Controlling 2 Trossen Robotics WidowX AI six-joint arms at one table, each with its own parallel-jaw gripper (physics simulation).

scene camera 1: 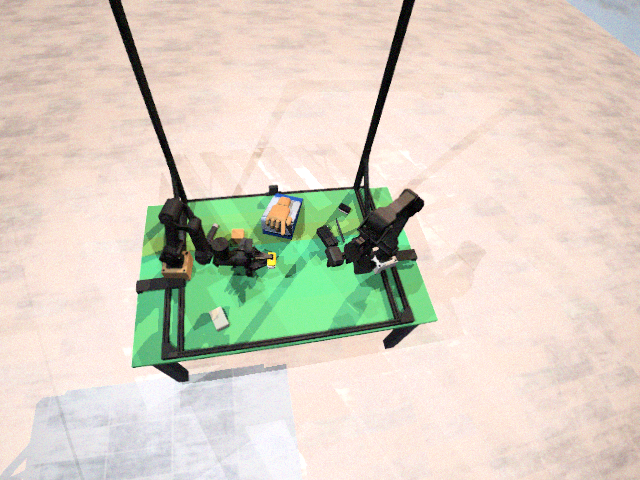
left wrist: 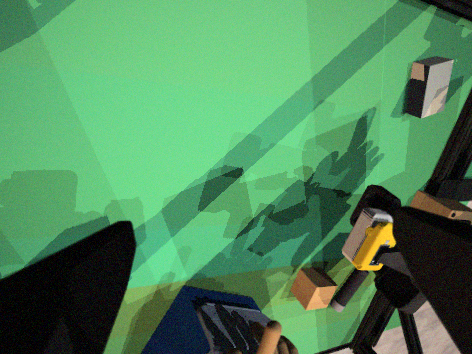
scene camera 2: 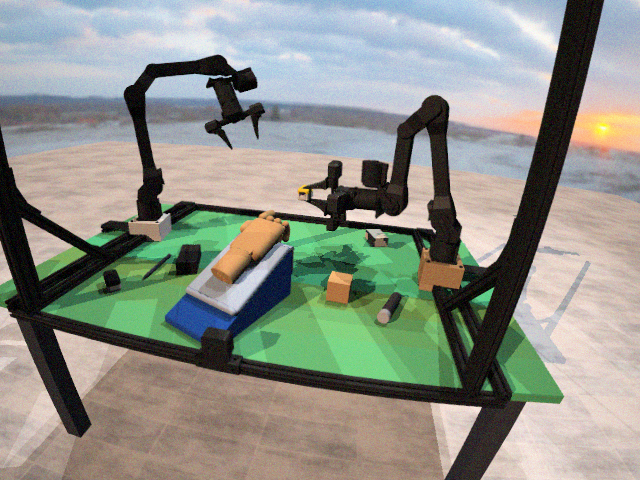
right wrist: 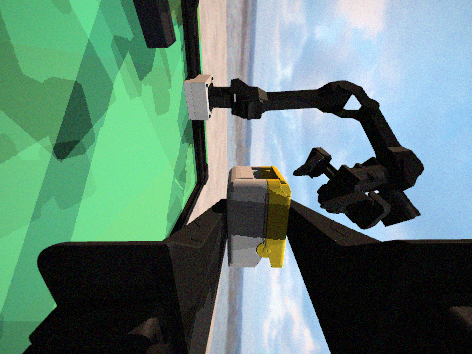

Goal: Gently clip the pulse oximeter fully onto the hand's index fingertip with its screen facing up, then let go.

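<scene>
A small pulse oximeter, yellow above and pale grey below, is in my right gripper. That gripper is shut on its two faces and holds it level, high above the table. A dark patch shows on its yellow side in the left wrist view; screen details are unclear. The tan hand rests palm-down on a sloped blue wedge. Its index finger sticks out, apart from the oximeter. My left gripper is open and empty, high up.
An orange block and a dark cylinder lie beside the wedge on the right-arm side. A white box lies farther off. A black box, a pen and a small black object lie on the left-arm side.
</scene>
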